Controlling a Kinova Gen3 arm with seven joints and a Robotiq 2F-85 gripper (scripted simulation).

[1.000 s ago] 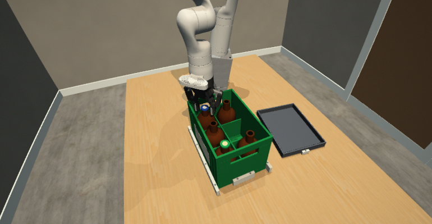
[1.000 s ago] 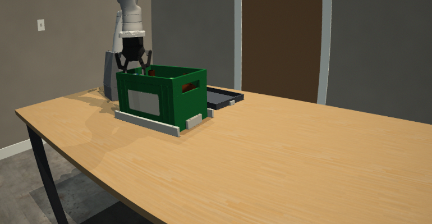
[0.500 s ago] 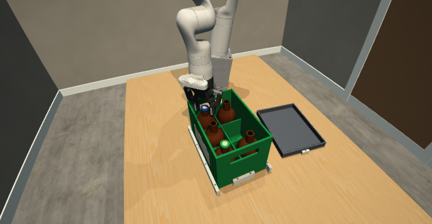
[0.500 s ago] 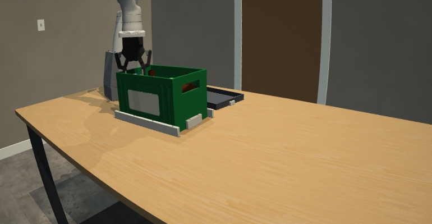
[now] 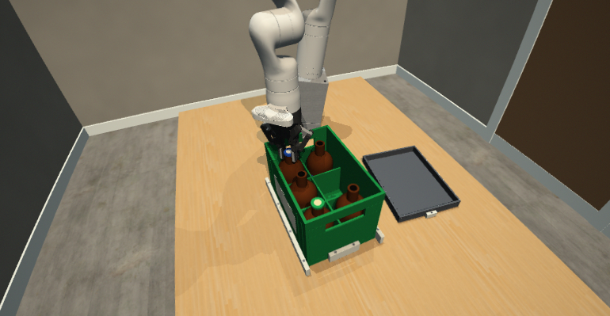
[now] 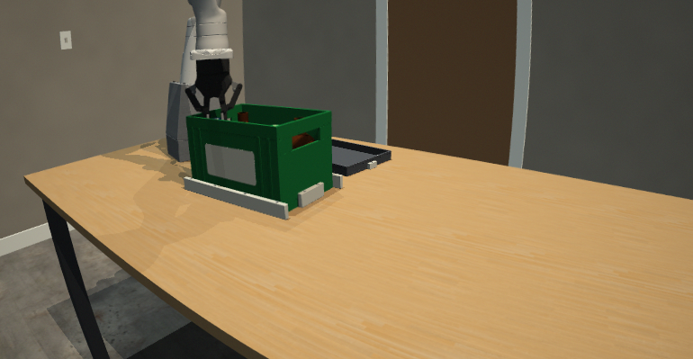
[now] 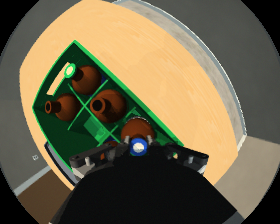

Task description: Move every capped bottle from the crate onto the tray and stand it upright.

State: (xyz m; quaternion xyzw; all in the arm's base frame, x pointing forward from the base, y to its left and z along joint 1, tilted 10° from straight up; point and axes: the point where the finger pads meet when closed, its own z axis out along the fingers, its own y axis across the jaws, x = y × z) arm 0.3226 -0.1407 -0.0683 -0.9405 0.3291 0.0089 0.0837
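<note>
My hand is 80 mm short of the green crate, 50 mm to the right of it and 80 mm above it. Round my hand: dark tray 70 mm ahead, 340 mm to the left, 150 mm below.
</note>
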